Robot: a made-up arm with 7 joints.
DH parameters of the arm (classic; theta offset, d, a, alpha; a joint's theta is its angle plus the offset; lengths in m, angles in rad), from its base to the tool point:
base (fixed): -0.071 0 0 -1.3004
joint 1: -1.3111 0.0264 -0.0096 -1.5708
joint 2: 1.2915 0 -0.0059 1.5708
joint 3: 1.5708 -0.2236 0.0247 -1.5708
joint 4: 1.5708 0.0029 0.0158 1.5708
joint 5: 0 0.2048 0 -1.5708
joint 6: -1.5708 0 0.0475 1.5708
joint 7: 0 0 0 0
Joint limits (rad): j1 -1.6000..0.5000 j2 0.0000..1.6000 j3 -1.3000..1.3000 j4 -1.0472..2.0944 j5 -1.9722..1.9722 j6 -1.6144..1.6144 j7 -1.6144..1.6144
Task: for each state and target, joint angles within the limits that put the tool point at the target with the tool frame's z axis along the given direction. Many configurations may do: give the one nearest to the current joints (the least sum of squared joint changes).
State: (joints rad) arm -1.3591 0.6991 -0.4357 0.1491 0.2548 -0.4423 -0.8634
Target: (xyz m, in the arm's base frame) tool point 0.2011 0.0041 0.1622 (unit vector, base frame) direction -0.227 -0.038 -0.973
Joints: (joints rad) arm -1.3882 1.0541 -0.1529 -0.5095 0.7888 -0.7979 -0.8634
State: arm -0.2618 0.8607 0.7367 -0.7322 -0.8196 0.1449 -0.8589
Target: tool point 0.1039 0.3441 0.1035 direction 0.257 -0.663 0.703
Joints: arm 0.0806 1.0654 1.3000 -0.2151 -0.1013 0.5414 -0.8589
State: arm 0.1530 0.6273 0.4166 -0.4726 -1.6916 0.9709 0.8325
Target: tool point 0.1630 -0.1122 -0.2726 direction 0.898 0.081 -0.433
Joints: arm -0.0562 0.0000 -0.4561 0.0418 -1.9694 0.9835 0.8325
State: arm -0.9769 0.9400 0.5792 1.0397 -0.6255 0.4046 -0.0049
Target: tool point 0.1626 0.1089 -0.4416 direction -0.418 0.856 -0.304
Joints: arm -0.5596 0.2020 1.1106 1.5537 -1.1543 0.3043 -0.0049
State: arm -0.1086 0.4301 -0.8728 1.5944 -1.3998 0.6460 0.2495
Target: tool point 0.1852 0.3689 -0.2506 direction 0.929 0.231 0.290
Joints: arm -0.8002 0.7580 -1.2020 1.9127 -1.2650 0.3648 0.2495
